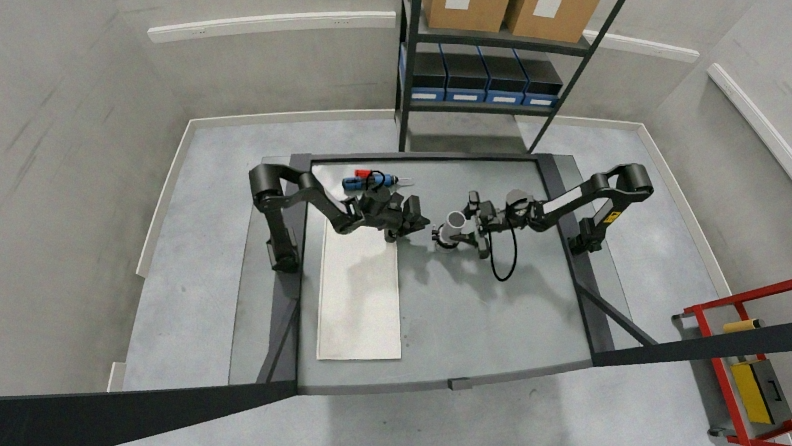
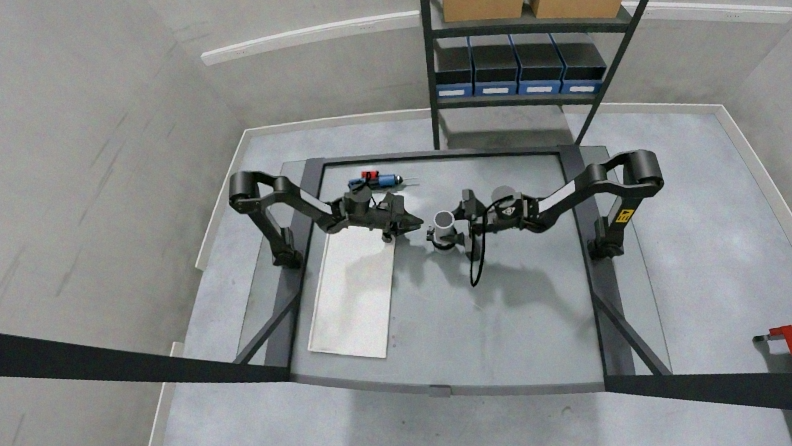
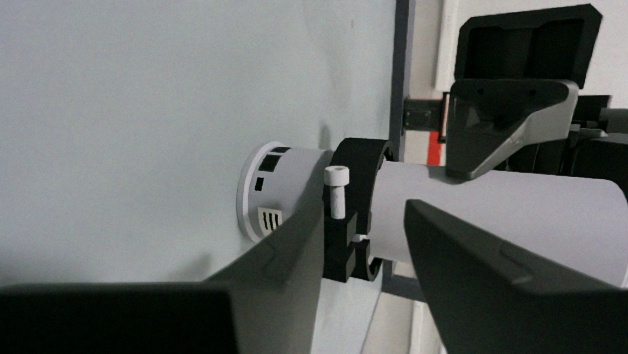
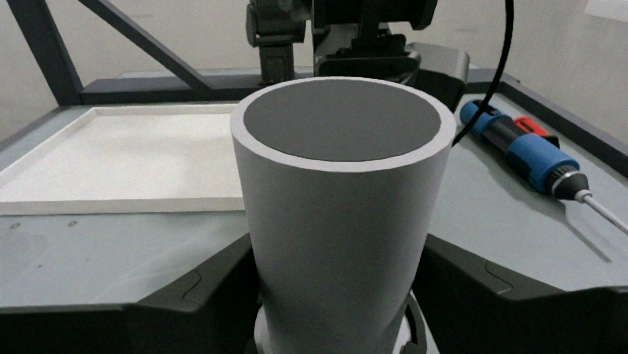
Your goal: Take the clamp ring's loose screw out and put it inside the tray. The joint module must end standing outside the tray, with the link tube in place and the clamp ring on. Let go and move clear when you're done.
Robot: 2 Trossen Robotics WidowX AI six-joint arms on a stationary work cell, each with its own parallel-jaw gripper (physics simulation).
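Frame: origin at the left arm's base, x ahead, y left, z up, level; centimetres.
Seen in the pictures: left gripper, fingertip midpoint: point(image 1: 427, 224) point(image 2: 422, 224) point(image 3: 363, 212); right gripper, fingertip midpoint: point(image 1: 447, 228) point(image 2: 439, 229) point(image 3: 450, 230) point(image 4: 331, 240); left arm's base, origin of the base link: point(image 1: 287, 262) point(image 2: 292, 259) point(image 4: 278, 79); right arm's base, origin of the base link: point(image 1: 577, 246) point(image 2: 599, 249) point(image 3: 404, 114).
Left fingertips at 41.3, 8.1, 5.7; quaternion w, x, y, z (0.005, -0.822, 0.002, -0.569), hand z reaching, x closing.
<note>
Pixels of each thing's top centre, then the offset from my left fingertips to it, as dx, dy, dz. "*": a spot on its surface instead.
- joint module, middle of its top: point(image 3: 369, 207) +6.1, -3.0, -1.2
- tray, middle of its top: point(image 4: 216, 139) point(image 1: 359, 281) point(image 2: 353, 280) -20.2, -14.4, -6.0
- black clamp ring, surface spot: point(image 3: 359, 167) * +4.1, +0.0, -1.3
- link tube, middle of its top: point(image 4: 339, 108) point(image 3: 598, 240) point(image 2: 443, 219) point(image 1: 456, 219) +6.2, -3.0, +8.4
- white loose screw, middle of its top: point(image 3: 347, 206) +2.1, -1.0, -1.2
- blue screwdriver, middle of its top: point(image 4: 537, 136) point(image 1: 378, 177) point(image 2: 381, 177) -13.7, +19.4, -3.4
- cable, surface spot: point(image 1: 515, 254) * +13.0, -18.7, +22.5
The joint module point(image 3: 297, 172) is outside the tray point(image 1: 360, 326) point(image 2: 346, 321) point(image 4: 125, 205), upright; whether its base touches the table is unclear. The black clamp ring point(image 3: 359, 167) is around it, below the link tube point(image 1: 452, 233) point(image 2: 443, 229) point(image 3: 480, 210) point(image 4: 340, 215). The white loose screw point(image 3: 337, 176) protrudes from the ring's lug. My left gripper point(image 1: 425, 222) point(image 2: 420, 222) point(image 3: 363, 212) is open and empty, facing the ring, with one fingertip close beside the screw. My right gripper point(image 1: 461, 224) point(image 2: 456, 227) point(image 4: 331, 240) is shut on the link tube.
A blue screwdriver point(image 1: 354, 183) point(image 2: 386, 180) point(image 4: 542, 155) and a red one point(image 1: 363, 173) point(image 2: 369, 175) point(image 4: 531, 126) lie behind the tray. My left arm passes over the tray's back end. A cable point(image 1: 515, 254) hangs from the right arm.
</note>
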